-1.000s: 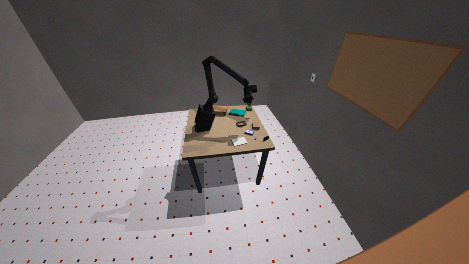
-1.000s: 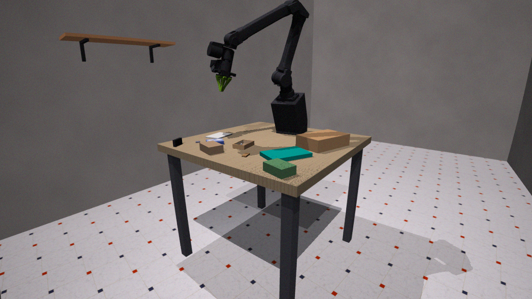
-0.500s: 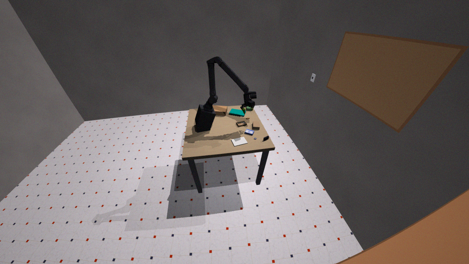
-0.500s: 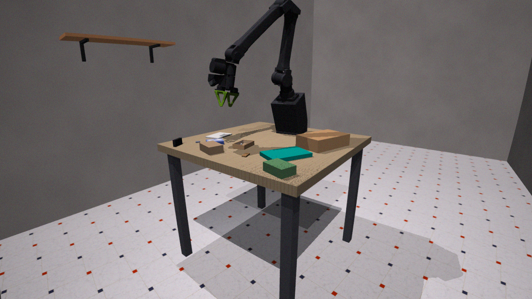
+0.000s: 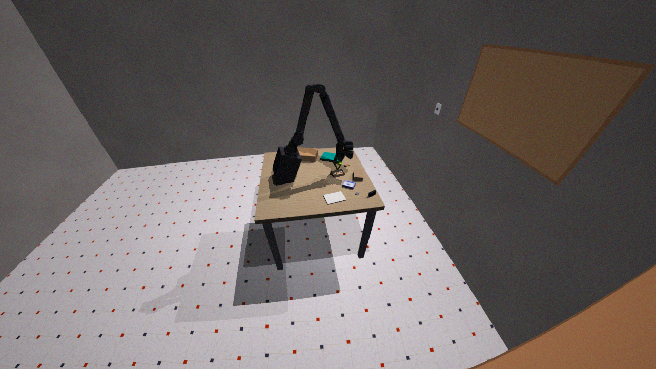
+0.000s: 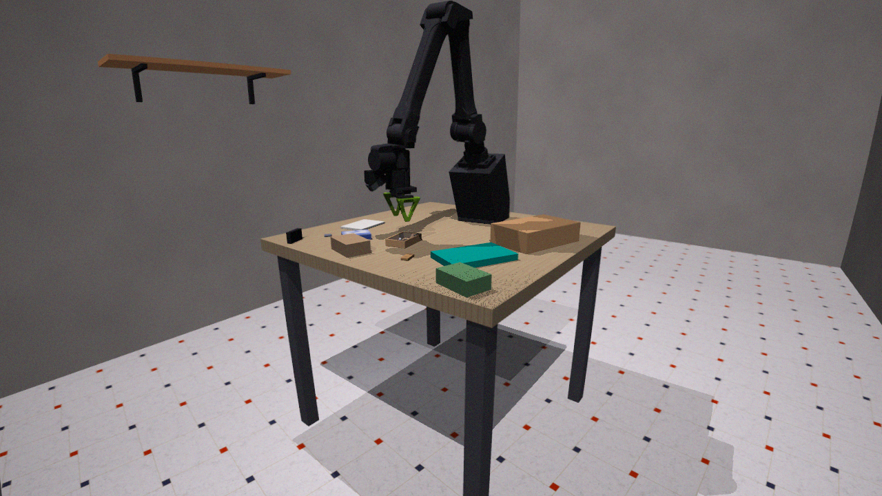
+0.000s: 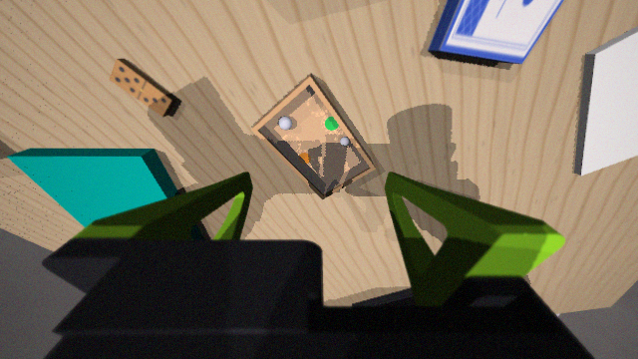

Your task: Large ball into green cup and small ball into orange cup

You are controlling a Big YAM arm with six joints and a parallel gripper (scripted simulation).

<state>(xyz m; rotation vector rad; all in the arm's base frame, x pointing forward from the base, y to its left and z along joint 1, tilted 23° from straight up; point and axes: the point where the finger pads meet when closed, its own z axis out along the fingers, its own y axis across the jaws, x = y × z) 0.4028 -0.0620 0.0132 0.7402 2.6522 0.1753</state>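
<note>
Now: hand 80 mm above the wooden puzzle. Also, from my hand: teal slab 30 mm ahead, 270 mm to the left, 80 mm below; then blue-and-white box 30 mm ahead, 170 mm to the right, 80 mm below; then small brown block 150 mm ahead, 80 mm to the right, 70 mm below.
</note>
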